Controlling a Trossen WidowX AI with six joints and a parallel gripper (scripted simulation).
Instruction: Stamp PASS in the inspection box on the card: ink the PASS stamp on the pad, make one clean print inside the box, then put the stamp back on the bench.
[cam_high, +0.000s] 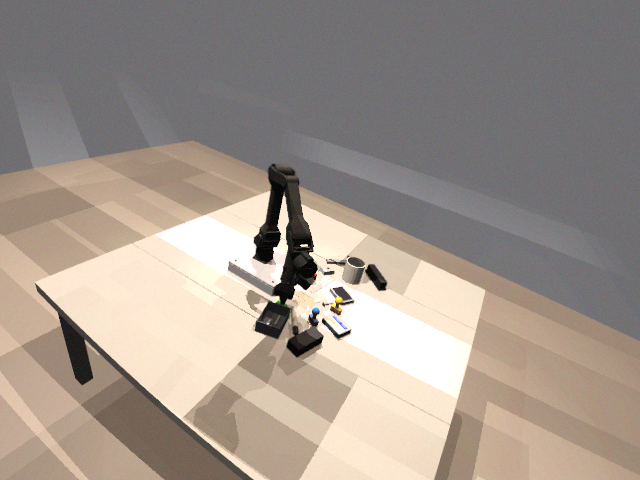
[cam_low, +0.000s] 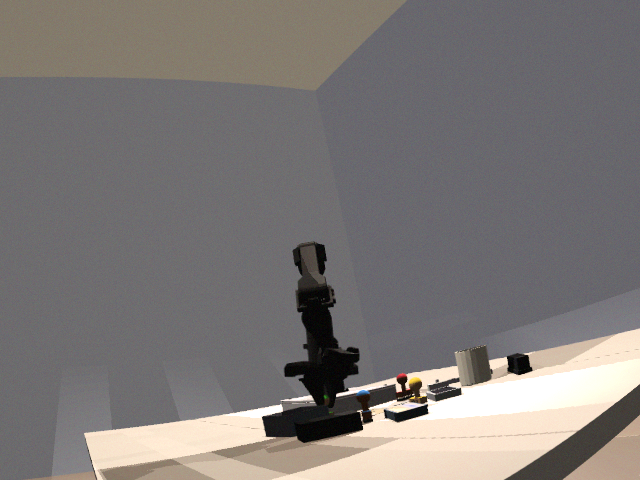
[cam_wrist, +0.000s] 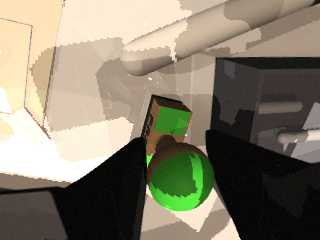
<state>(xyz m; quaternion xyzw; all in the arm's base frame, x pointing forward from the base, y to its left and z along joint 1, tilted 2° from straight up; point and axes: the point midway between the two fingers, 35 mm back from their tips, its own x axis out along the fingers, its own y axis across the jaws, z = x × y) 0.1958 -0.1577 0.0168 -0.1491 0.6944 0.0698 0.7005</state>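
My gripper tip is now 10 mm past the green-knobbed PASS stamp and 10 mm above it. From my gripper tip the other things lie so: card: 30 mm ahead, 100 mm to the left, 30 mm below; then grey tray: 10 mm ahead, 80 mm to the right, 20 mm below; then blue-knobbed stamp: 120 mm ahead, 10 mm to the left, 10 mm below.
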